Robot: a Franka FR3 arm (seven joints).
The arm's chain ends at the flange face. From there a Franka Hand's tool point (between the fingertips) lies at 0.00 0.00 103.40 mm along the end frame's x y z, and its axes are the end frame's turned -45 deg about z.
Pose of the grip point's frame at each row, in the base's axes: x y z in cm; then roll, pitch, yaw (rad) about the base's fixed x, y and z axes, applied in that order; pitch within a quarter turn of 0, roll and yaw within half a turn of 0:
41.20, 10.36, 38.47, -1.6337, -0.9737, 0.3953
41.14, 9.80, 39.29, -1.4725, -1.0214, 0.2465
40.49, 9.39, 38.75, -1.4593, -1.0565, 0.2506
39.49, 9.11, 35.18, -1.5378, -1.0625, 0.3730
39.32, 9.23, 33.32, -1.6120, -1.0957, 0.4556
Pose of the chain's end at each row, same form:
44.68, 0.63, 38.84, -1.6068, -0.1891, 0.3500
44.49, 0.03, 38.76, -1.5180, -0.2378, 0.3180
44.01, -0.32, 38.18, -1.5139, -0.2733, 0.3324
43.53, -0.41, 35.01, -1.5541, -0.2773, 0.3973
43.53, -0.21, 33.51, -1.5906, -0.3106, 0.4250

